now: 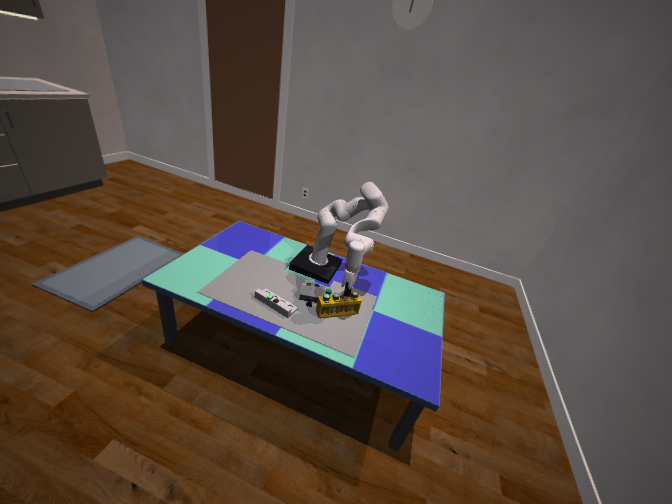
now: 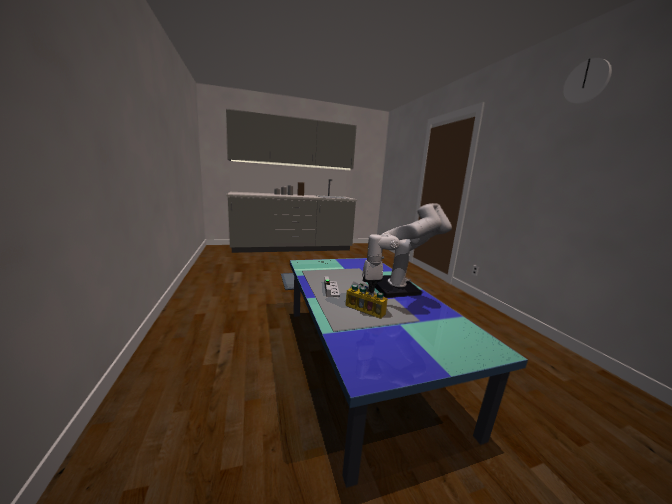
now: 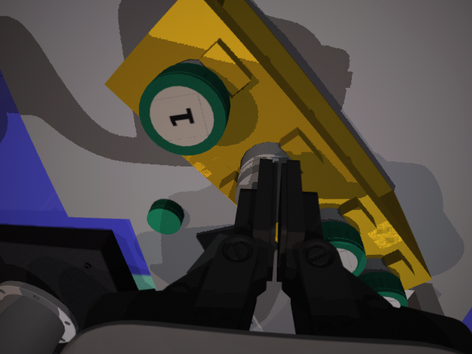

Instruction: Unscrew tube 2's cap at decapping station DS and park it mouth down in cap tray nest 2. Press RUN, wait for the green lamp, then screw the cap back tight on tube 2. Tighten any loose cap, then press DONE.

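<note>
My gripper (image 1: 347,292) (image 2: 371,291) (image 3: 278,186) is shut and empty, its fingertips at the bare grey neck of an uncapped tube (image 3: 262,151) in the yellow rack (image 1: 339,310) (image 2: 358,307) (image 3: 175,30). The cap marked 1 (image 3: 182,116) is on the neighbouring tube, and two more green caps (image 3: 345,250) (image 3: 387,295) sit in the rack beyond the fingers. A loose green cap (image 3: 165,216) shows off the rack, over the grey mat, with no number visible; whether it touches the mat is hard to tell. The white panel (image 1: 282,307) (image 2: 332,289) has a bright green spot (image 1: 269,296).
The black arm base (image 1: 303,265) (image 2: 409,291) (image 3: 55,250) stands behind the rack. A small grey-white unit (image 1: 309,292) with dark parts is between the panel and the rack. The grey mat (image 1: 238,271) (image 2: 347,323) lies on the blue and green table (image 1: 407,341) (image 2: 374,368).
</note>
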